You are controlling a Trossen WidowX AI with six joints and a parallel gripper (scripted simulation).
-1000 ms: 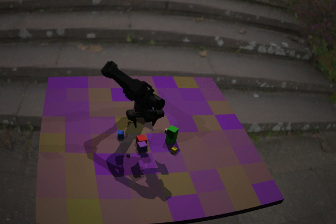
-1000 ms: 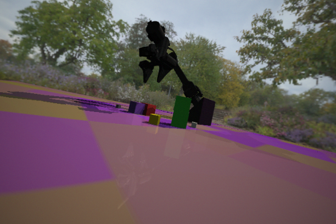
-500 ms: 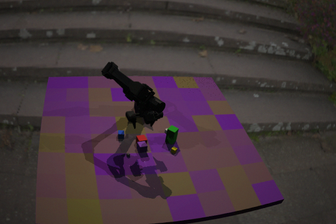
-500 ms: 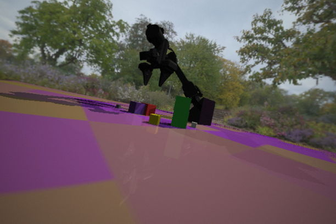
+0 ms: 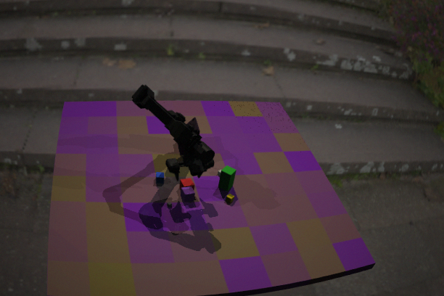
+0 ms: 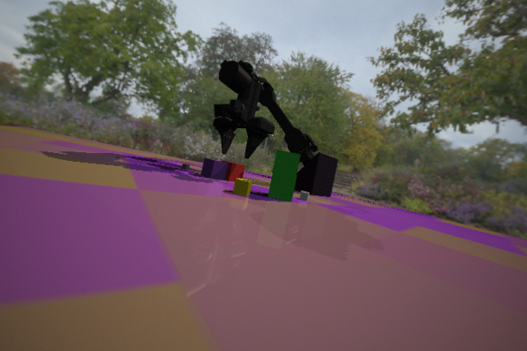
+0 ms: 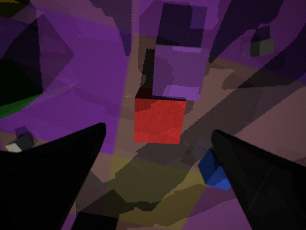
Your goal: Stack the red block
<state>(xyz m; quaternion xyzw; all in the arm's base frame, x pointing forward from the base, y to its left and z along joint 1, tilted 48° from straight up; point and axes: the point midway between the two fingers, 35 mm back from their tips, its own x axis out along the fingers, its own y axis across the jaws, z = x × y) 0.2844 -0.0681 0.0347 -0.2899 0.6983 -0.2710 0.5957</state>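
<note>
The red block is 4 cm below my gripper tip. The rest, counted from my gripper tip: blue block 7 cm behind, 10 cm to the right, 5 cm below; then purple block 4 cm ahead, 1 cm to the right, 4 cm below; then tiny dark cube 8 cm ahead, 10 cm to the right, 6 cm below.
</note>
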